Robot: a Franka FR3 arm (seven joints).
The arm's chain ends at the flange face. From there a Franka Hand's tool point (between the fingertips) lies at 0.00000 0.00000 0.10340 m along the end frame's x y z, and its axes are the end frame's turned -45 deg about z.
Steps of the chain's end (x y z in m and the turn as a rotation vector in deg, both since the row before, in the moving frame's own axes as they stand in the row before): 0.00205 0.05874 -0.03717 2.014 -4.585 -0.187; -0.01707 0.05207 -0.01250 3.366 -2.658 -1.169; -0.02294 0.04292 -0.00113 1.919 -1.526 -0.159; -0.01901 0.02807 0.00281 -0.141 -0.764 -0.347; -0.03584 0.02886 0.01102 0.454 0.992 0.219; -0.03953 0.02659 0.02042 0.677 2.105 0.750; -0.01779 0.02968 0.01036 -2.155 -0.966 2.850
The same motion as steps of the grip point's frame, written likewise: -0.04338 0.03458 -0.03756 4.666 -1.818 -0.187; -0.04807 0.01706 -0.01279 4.260 0.501 -1.169; -0.04607 0.00973 -0.00122 2.436 0.278 -0.159; -0.03445 0.00561 0.00280 0.441 -0.640 -0.347; -0.04391 -0.00425 0.01100 -0.380 1.022 0.219; -0.04322 -0.00730 0.02034 -1.010 1.967 0.750; -0.03758 0.00982 0.01027 -0.841 -2.207 2.850
